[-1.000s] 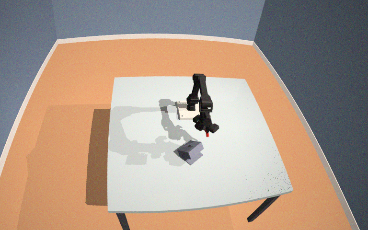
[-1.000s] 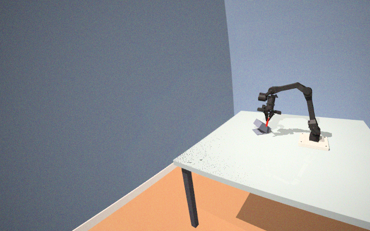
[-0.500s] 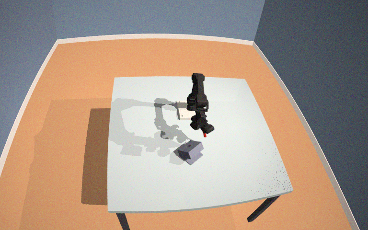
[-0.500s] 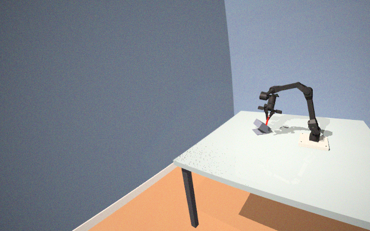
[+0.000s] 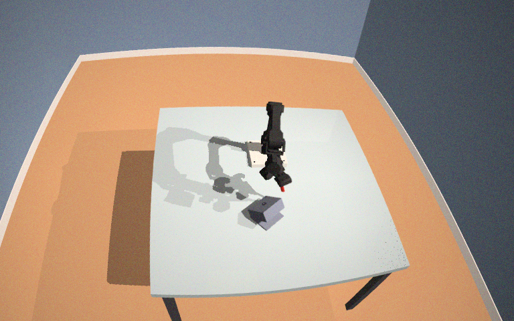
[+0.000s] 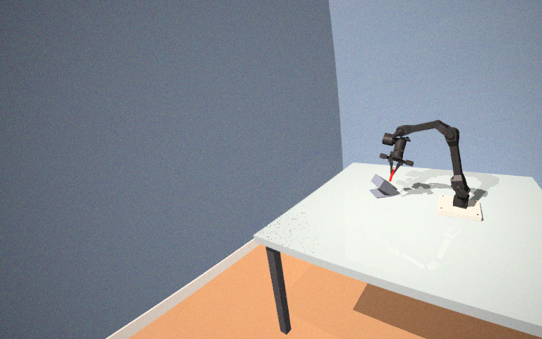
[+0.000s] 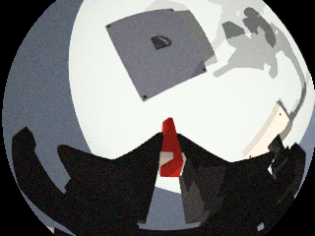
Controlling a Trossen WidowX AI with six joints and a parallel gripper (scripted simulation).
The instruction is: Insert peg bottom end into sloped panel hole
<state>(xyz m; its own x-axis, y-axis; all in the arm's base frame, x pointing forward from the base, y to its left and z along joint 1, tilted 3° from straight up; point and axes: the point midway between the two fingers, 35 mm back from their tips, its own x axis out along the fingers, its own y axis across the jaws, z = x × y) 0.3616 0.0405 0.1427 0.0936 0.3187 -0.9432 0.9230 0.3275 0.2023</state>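
Right now the grey sloped panel is 70 mm ahead of my gripper tip, 60 mm to the right of it and 100 mm below it. The rest, counted from my gripper tip: red peg (20 mm above); then panel foot (80 mm ahead, 40 mm to the right, 150 mm below).
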